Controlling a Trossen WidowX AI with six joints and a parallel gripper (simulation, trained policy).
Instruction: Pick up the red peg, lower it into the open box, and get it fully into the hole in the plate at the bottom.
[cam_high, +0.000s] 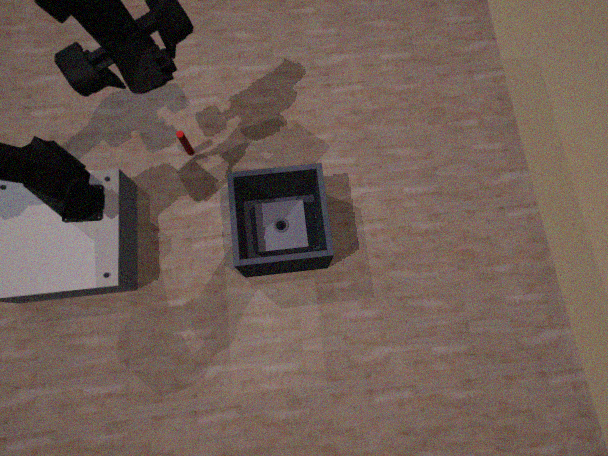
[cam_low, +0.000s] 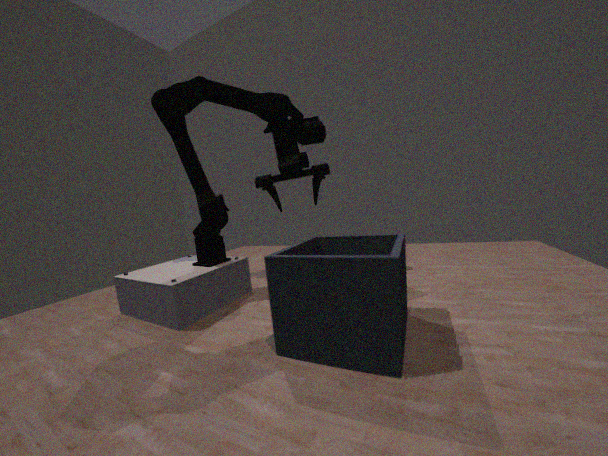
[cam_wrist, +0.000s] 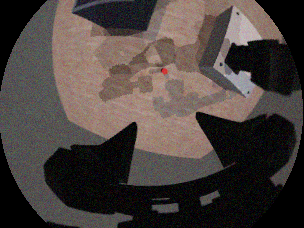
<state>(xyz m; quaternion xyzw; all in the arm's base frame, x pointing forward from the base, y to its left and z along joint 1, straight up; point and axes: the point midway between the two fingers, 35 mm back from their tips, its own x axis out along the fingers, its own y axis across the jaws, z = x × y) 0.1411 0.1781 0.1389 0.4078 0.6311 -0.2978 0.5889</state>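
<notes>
The red peg is 150 mm below my gripper tip, 60 mm to the right of it and 20 mm ahead of it. Round my gripper tip: light plate 240 mm to the right, 200 mm ahead, 140 mm below.
</notes>
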